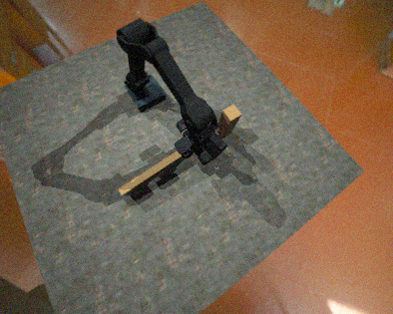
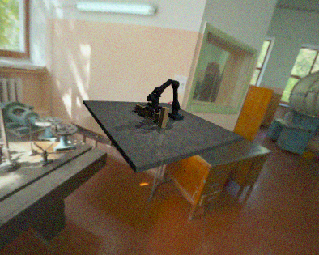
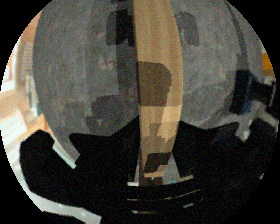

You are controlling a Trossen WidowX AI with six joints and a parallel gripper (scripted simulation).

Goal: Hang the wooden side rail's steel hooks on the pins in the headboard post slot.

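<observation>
Right now the headboard post is 15 cm to the left of my gripper tip, 4 cm above it and 2 cm behind it.
</observation>
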